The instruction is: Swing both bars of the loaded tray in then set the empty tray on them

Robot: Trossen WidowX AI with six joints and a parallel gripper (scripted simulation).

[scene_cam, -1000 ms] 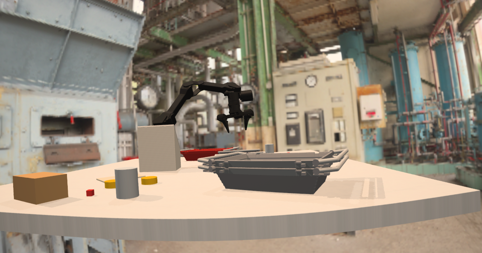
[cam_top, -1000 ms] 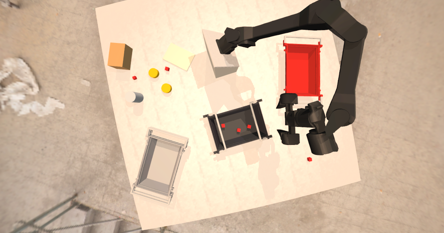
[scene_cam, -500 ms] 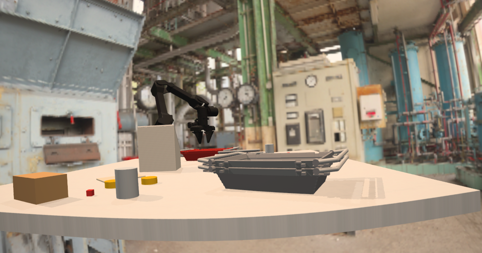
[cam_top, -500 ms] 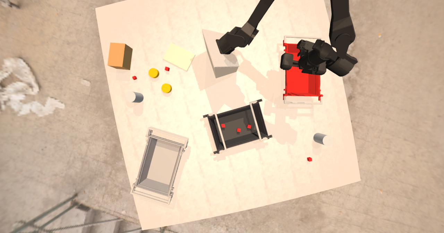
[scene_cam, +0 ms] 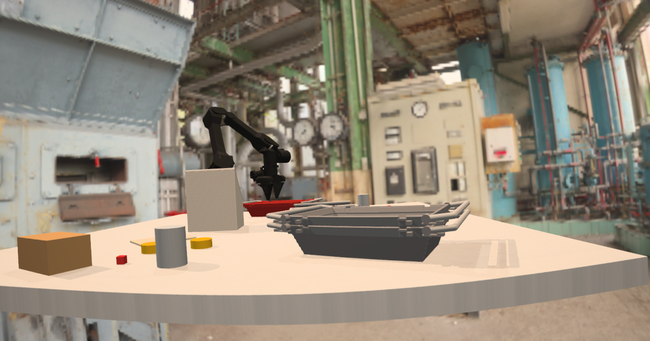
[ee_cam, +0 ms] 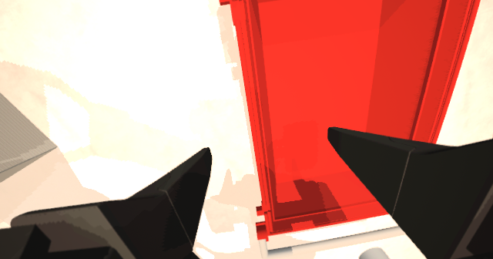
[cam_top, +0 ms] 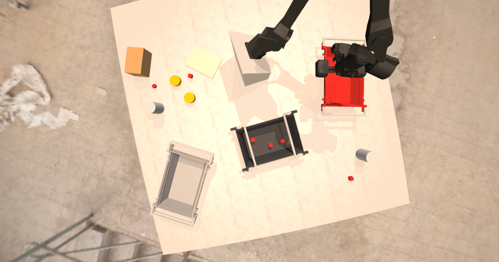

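My gripper tip is now 3 cm short of the red tray, 7 cm to the right of it and 3 cm above it. Round my gripper tip: pale flat plate (27 cm behind, 51 cm to the right, 7 cm below); orange box (37 cm behind, 80 cm to the right, 5 cm below).
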